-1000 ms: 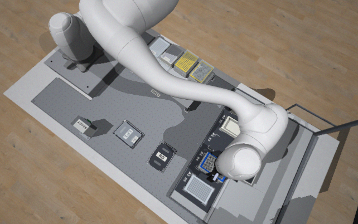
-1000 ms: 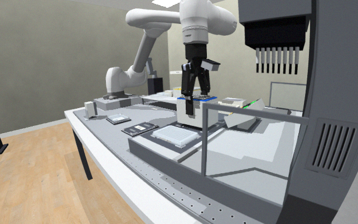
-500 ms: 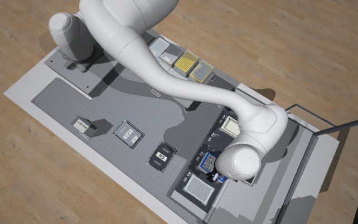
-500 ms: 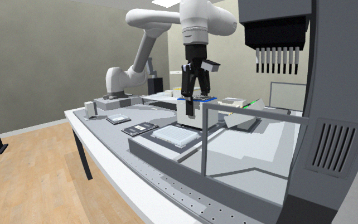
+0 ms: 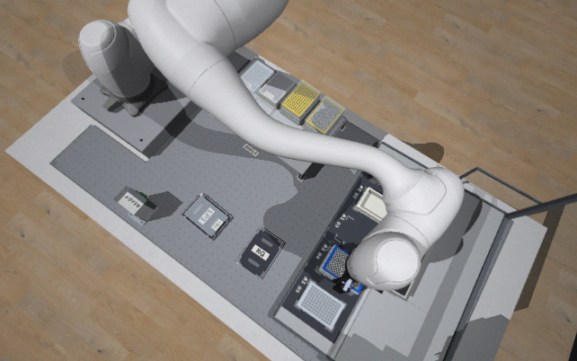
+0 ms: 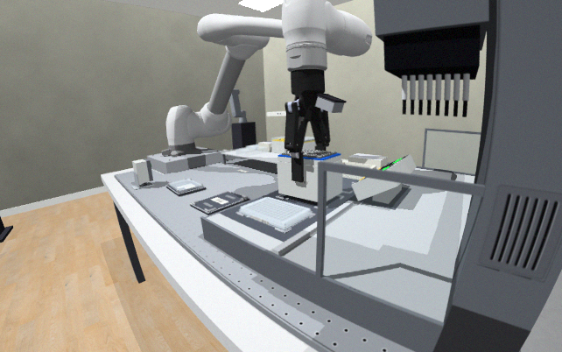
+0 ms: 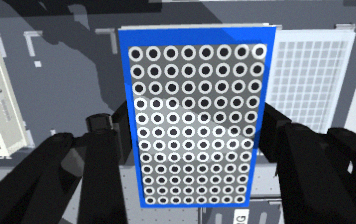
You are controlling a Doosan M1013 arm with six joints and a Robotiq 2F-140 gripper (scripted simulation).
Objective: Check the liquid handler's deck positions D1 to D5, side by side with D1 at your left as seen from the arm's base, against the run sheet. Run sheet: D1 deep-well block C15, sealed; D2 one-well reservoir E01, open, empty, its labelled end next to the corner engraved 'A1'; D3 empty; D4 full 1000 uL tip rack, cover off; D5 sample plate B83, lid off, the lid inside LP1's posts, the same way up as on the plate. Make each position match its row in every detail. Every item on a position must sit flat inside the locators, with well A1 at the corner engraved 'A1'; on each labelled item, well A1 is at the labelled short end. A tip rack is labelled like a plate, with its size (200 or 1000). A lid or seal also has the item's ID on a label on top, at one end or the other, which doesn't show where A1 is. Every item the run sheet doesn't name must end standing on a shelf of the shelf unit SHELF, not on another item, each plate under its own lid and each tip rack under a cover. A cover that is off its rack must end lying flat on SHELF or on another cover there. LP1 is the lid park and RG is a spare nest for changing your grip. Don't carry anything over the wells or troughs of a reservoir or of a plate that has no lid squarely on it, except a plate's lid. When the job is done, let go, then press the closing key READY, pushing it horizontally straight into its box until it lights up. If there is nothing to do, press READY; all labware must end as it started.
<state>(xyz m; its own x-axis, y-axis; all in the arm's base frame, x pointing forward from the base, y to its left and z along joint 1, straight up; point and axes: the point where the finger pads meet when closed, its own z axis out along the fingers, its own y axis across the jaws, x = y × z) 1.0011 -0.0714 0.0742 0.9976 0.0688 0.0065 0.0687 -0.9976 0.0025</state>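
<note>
The blue-rimmed tip rack is 10 mm behind my hand and 10 mm to the right of it. Round my hand: deep-well block 30 mm behind, 370 mm to the left, 60 mm below; then cream reservoir 20 mm behind, 250 mm to the left, 70 mm below; then shelf 510 mm behind, 330 mm to the left, 70 mm below.
</note>
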